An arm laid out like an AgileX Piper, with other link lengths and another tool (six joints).
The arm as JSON. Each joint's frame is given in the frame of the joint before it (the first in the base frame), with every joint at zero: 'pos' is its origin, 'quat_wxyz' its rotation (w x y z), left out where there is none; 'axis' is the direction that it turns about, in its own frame. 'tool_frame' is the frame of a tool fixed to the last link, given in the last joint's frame.
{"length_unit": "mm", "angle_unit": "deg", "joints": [
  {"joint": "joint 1", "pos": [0.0, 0.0, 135.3], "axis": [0.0, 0.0, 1.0]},
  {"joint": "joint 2", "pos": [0.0, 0.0, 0.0], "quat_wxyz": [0.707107, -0.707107, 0.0, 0.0], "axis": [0.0, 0.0, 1.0]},
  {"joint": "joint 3", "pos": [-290.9, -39.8, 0.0], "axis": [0.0, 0.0, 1.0]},
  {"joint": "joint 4", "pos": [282.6, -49.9, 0.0], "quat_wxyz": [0.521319, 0.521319, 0.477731, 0.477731], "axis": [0.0, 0.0, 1.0]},
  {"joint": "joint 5", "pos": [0.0, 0.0, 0.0], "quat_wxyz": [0.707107, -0.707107, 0.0, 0.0], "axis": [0.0, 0.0, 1.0]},
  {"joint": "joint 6", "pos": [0.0, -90.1, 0.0], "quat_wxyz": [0.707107, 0.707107, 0.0, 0.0], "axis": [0.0, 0.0, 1.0]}
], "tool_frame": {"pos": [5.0, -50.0, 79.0], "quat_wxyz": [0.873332, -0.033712, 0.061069, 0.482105]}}
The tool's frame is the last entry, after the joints.
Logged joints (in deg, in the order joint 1, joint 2, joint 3, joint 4, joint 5, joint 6), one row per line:
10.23 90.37 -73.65 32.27 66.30 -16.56
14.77 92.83 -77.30 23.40 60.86 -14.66
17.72 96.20 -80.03 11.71 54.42 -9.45
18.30 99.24 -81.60 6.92 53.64 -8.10
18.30 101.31 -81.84 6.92 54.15 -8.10
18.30 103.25 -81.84 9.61 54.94 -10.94
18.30 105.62 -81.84 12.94 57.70 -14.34
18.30 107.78 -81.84 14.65 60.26 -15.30
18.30 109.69 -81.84 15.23 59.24 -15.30
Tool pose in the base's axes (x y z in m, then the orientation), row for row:
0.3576 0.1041 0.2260 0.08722 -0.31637 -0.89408 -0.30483
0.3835 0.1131 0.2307 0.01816 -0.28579 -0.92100 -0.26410
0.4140 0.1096 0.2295 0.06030 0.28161 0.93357 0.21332
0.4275 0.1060 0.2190 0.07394 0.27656 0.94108 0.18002
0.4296 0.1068 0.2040 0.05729 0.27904 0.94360 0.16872
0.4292 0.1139 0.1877 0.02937 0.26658 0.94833 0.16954
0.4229 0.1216 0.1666 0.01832 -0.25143 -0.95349 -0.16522
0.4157 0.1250 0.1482 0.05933 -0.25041 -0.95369 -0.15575
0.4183 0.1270 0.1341 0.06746 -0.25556 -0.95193 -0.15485
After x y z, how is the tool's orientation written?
As a quaternion, w x y z.
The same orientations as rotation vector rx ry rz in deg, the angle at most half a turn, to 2 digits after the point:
-53.99 -152.57 -52.02
-50.86 -163.89 -47.00
48.83 161.88 36.99
47.57 161.86 30.96
48.47 163.92 29.31
47.11 167.58 29.96
-44.74 -169.66 -29.40
-43.45 -165.47 -27.02
-44.12 -164.36 -26.74

